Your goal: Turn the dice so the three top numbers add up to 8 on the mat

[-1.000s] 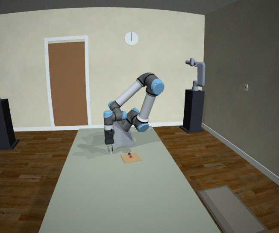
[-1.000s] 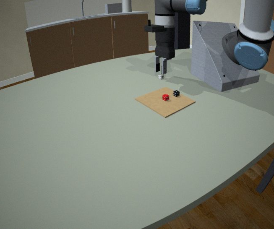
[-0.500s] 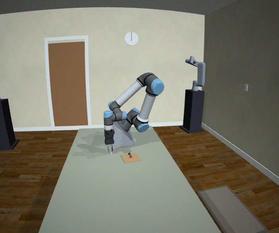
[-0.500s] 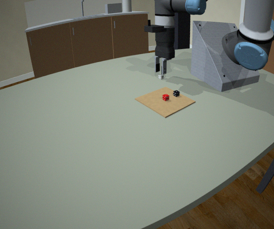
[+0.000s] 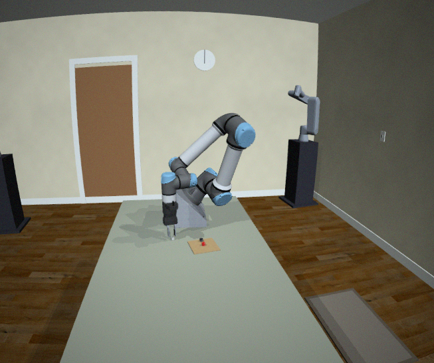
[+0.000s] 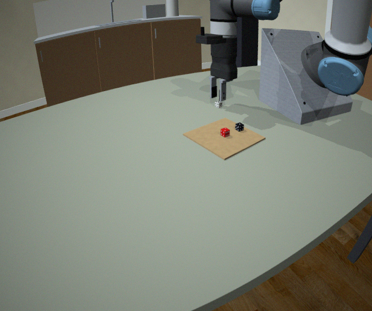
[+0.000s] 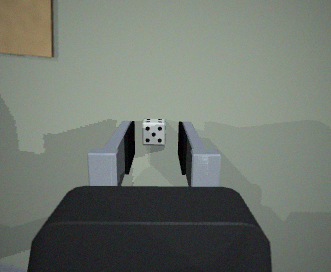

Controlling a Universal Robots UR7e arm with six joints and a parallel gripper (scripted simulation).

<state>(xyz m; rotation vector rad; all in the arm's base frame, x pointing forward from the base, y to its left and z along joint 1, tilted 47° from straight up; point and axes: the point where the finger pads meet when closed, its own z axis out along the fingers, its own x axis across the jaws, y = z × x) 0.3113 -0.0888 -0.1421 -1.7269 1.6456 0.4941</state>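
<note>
The white die lies 40 mm below my hand. The rest, counted from my hand: tan mat (150 mm to the left, 110 mm ahead, 40 mm below); red die (150 mm to the left, 110 mm ahead, 30 mm below).
</note>
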